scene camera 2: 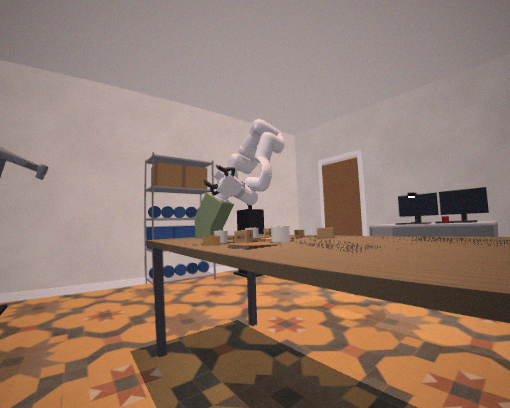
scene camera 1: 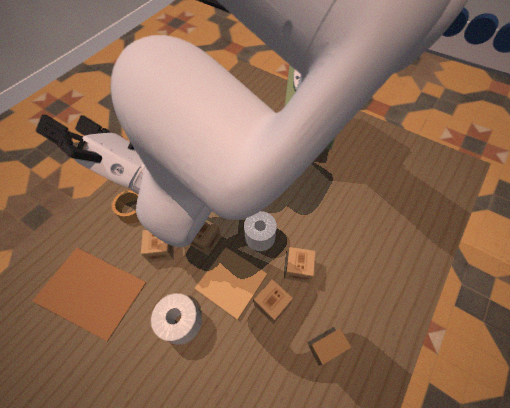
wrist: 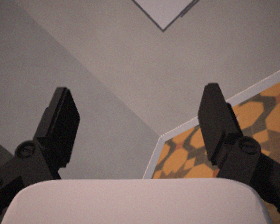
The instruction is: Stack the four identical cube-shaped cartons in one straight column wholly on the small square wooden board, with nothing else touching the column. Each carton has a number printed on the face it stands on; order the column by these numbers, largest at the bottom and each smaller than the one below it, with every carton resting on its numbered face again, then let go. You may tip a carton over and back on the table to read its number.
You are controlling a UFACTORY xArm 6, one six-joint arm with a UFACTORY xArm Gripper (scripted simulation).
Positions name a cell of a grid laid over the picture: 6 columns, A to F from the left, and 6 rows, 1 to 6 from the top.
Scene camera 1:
my gripper: A2
white roll: D4
flat box: D6
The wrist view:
my gripper: C3
